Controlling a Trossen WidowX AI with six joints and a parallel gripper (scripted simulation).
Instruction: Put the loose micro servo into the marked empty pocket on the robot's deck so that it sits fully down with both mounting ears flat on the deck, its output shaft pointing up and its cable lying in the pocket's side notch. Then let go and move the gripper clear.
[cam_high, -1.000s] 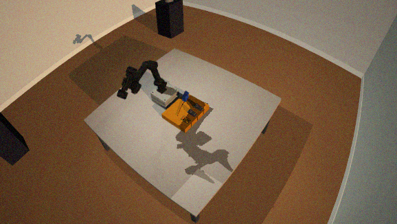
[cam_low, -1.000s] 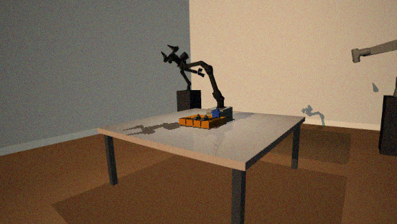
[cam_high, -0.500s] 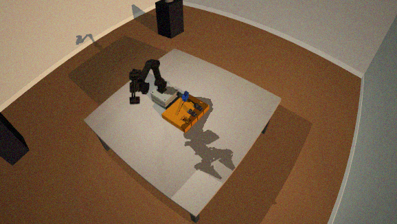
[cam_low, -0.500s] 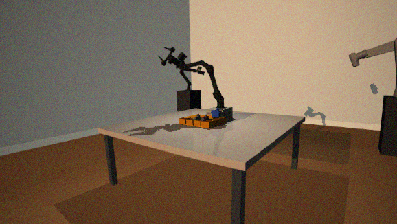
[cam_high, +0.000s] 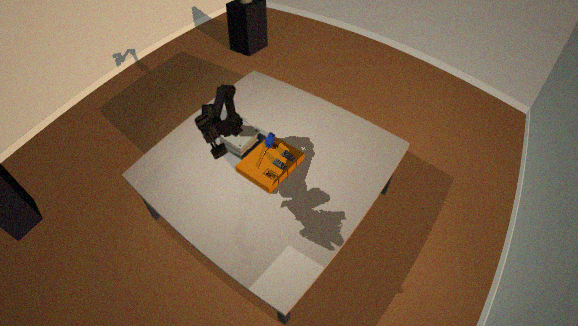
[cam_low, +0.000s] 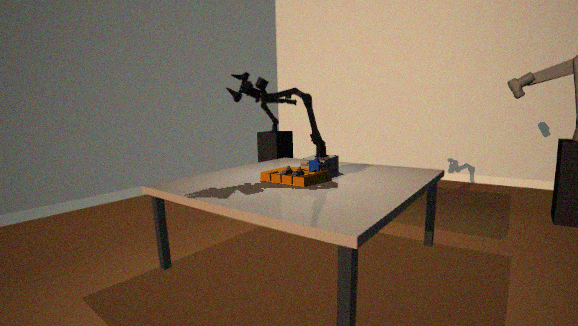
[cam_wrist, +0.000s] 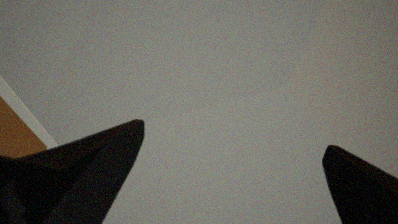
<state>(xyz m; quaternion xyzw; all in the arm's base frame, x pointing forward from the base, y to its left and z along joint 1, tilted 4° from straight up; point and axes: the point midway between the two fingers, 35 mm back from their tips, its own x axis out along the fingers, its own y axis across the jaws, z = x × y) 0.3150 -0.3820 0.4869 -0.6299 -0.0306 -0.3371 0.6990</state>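
My gripper tip is 55 cm above the orange deck, 40 cm to the right of it and 15 cm past it.
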